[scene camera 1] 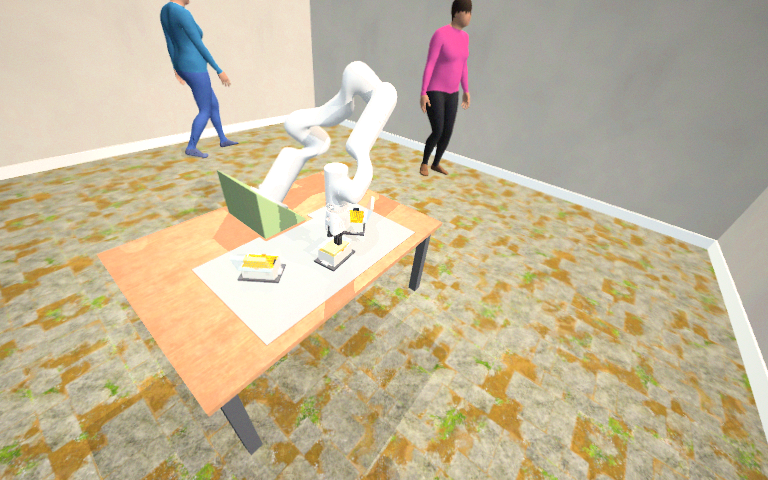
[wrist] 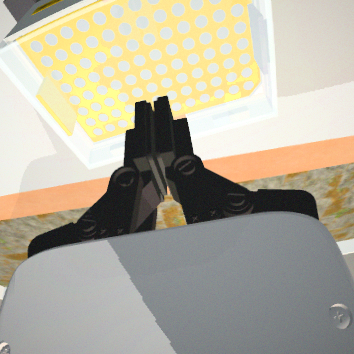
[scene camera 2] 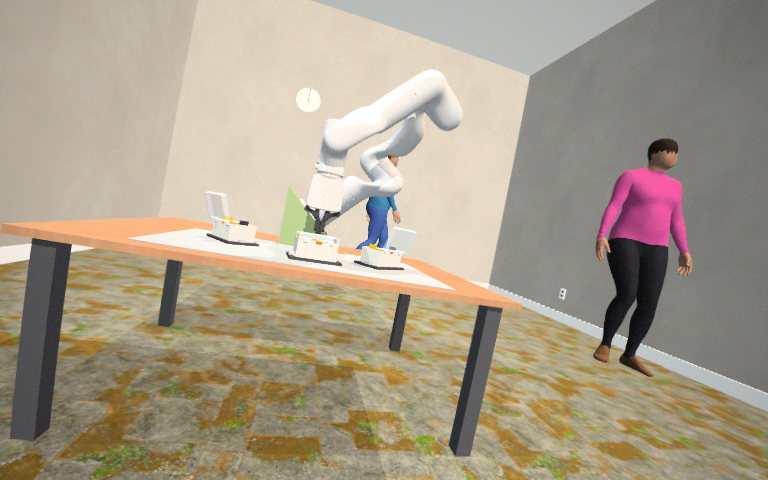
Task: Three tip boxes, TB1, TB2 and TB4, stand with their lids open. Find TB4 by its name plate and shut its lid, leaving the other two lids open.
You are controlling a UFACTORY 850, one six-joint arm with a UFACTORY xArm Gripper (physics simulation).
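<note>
The middle tip box (scene camera 1: 334,255) (scene camera 2: 316,249) has its clear lid (wrist: 195,65) down over the yellow tip rack; I cannot tell if it is fully seated. The left tip box (scene camera 1: 259,268) (scene camera 2: 234,232) has its lid (scene camera 2: 216,205) standing open. The far tip box (scene camera 1: 356,224), at the right in scene camera 2 (scene camera 2: 381,258), also has its lid (scene camera 1: 371,207) (scene camera 2: 401,240) open. No name plate is readable. My gripper (scene camera 1: 338,240) (scene camera 2: 320,230) (wrist: 158,120) is shut and empty, its tips at the middle box's lid; contact is unclear.
The boxes stand on dark bases on a pale mat (scene camera 1: 266,316) on the wooden table (scene camera 1: 158,300). A green panel (scene camera 1: 246,206) (scene camera 2: 290,217) stands behind the mat, near the arm's base. Two people, in blue (scene camera 1: 189,56) and pink (scene camera 1: 446,59) (scene camera 2: 645,206), stand away from the table.
</note>
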